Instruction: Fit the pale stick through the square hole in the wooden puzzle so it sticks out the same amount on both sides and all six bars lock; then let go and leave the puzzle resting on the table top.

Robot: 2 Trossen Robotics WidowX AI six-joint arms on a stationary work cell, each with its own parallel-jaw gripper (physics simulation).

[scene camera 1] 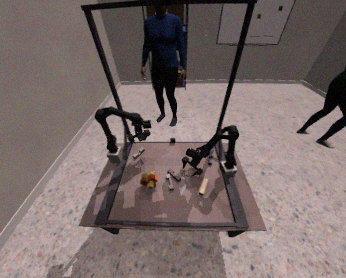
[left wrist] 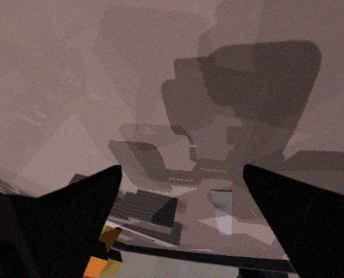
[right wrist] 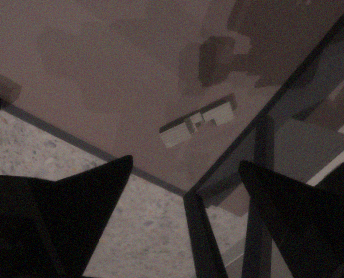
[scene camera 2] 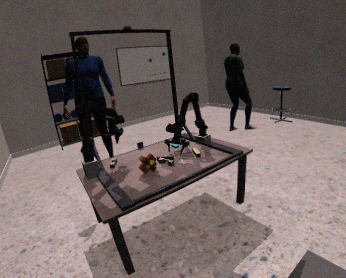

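Pixels of known places: left gripper, fingertip midpoint: [scene camera 1: 187, 172] [left wrist: 183, 170] [scene camera 2: 174, 153]; right gripper, fingertip midpoint: [scene camera 1: 139, 141] [right wrist: 185, 162] [scene camera 2: 113, 145]; left arm's base at its link origin: [scene camera 1: 229, 165] [scene camera 2: 202, 135]; right arm's base at its link origin: [scene camera 1: 113, 150] [right wrist: 340, 183] [scene camera 2: 89, 160].
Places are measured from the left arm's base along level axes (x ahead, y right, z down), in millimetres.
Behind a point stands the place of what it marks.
The wooden puzzle [scene camera 1: 149, 180] [scene camera 2: 147, 163] [left wrist: 95, 266], a cluster of crossed red, orange and yellow bars, rests on the table left of the middle in the scene views. Whether its square hole is open cannot be told. The pale stick [scene camera 1: 203, 186] {x 248, y -119, z 37 mm} [scene camera 2: 196, 152] {x 270, y -139, z 37 mm} lies flat on the table, apart from the puzzle, toward the right in both scene views. My left gripper [scene camera 1: 192, 169] {x 339, y 29, z 57 mm} [left wrist: 183, 170] {x 339, y 29, z 57 mm} is open and empty, pointing down above the table between the puzzle and the stick, behind them. My right gripper [right wrist: 185, 162] {x 709, y 317, z -83 mm} is open and empty, raised above the table's back left.
A dark notched bar [scene camera 1: 174, 175] {x 449, y 11, z 41 mm} [left wrist: 147, 206] {x 418, y 6, z 52 mm} and a light notched bar [scene camera 1: 170, 182] {x 489, y -45, z 40 mm} lie between puzzle and stick, near a translucent strip [scene camera 1: 183, 190] {x 399, y -112, z 67 mm} [left wrist: 222, 215] {x 382, y -76, z 67 mm}. Another notched bar [scene camera 1: 138, 153] {x 753, y 308, z 59 mm} [scene camera 2: 113, 163] {x 767, y 269, z 39 mm} [right wrist: 175, 136] {x 721, y 338, z 37 mm} lies at the back left. A black frame post [scene camera 1: 230, 90] {x -15, y 305, z -496 mm} rises beside the table.
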